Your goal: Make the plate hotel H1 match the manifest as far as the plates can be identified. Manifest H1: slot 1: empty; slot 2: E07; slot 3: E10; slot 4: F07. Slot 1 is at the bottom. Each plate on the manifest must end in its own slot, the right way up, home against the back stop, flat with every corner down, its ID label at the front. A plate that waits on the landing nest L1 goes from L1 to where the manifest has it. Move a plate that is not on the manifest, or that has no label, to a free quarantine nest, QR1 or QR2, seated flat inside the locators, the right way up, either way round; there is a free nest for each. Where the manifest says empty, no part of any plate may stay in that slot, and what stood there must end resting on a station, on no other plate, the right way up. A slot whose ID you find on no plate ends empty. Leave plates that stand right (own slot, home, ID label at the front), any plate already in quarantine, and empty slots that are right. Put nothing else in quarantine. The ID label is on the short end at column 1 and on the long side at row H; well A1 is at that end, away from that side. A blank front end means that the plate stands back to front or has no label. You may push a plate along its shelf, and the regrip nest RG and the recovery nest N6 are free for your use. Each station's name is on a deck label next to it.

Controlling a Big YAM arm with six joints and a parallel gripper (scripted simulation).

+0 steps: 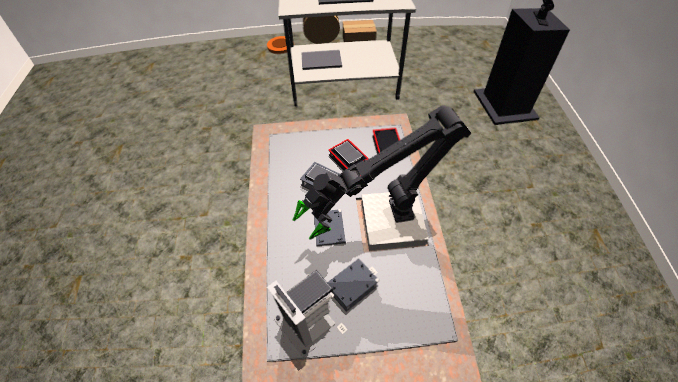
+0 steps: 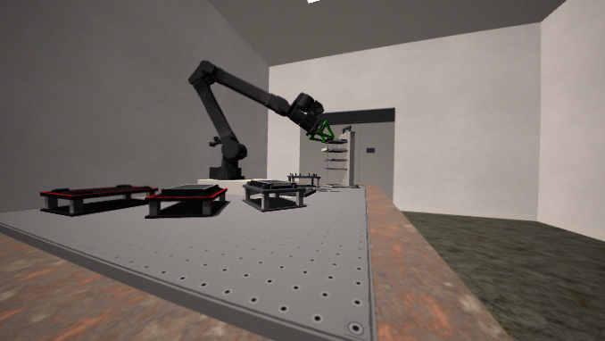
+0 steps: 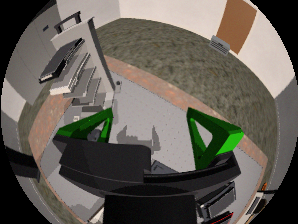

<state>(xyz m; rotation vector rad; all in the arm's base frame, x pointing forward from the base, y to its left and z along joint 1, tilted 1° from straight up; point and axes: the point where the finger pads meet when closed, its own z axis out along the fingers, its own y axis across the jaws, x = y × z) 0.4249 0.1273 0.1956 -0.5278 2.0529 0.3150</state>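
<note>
Now: hand 25 cm to the right of the white plate, 3 cm above it and 1 cm short of it. Round my hand: plate hotel H1: 29 cm to the left, 9 cm below, 8 cm ahead; then N6 deck label: 24 cm below, 23 cm to the right, 11 cm behind; then H1 deck label: 31 cm to the left, 24 cm below, 8 cm behind.
</note>
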